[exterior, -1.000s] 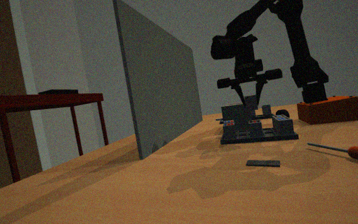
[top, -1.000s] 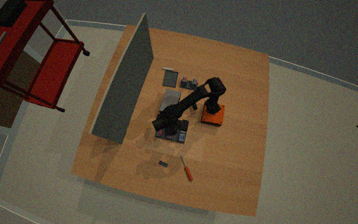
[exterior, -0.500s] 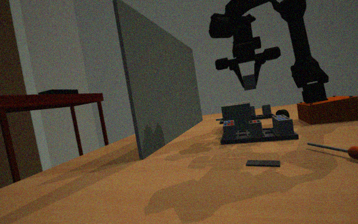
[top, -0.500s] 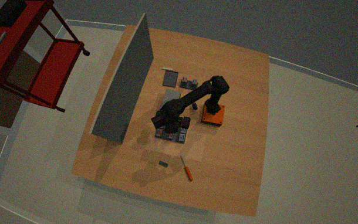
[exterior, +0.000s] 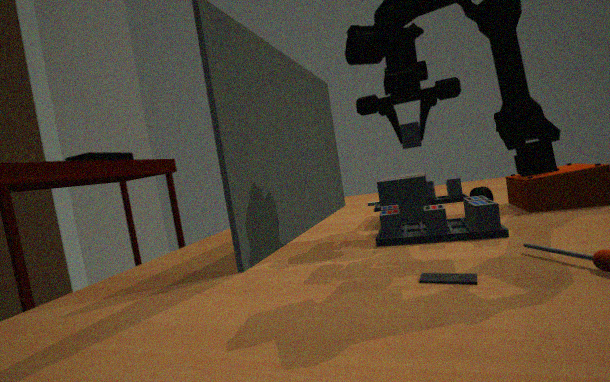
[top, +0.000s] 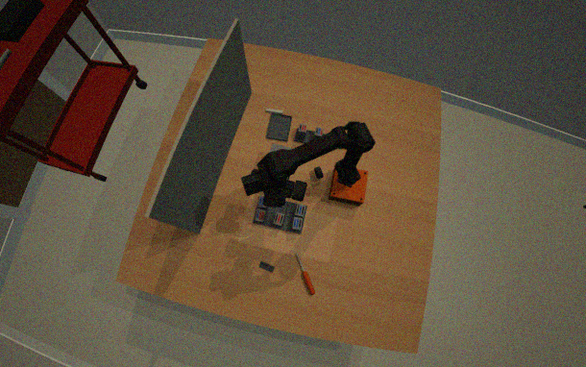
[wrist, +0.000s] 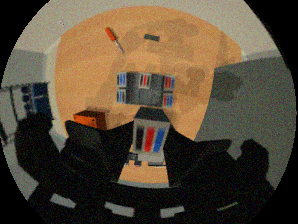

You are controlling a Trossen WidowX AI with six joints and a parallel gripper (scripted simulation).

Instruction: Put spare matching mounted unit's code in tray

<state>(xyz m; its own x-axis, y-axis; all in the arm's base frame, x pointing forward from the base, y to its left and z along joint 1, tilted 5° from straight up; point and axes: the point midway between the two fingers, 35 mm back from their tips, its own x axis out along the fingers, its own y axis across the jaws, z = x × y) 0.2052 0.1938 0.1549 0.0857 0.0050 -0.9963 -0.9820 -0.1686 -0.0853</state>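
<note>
My gripper tip is 310 mm to the left of the flat grey tray, 170 mm above it and 140 mm short of it. Round my gripper tip: spare part: 20 mm above; then grey box-shaped mounted unit: 120 mm below, 110 mm to the right, 50 mm ahead; then tall grey panel: 300 mm ahead, 80 mm to the right, 50 mm above.
</note>
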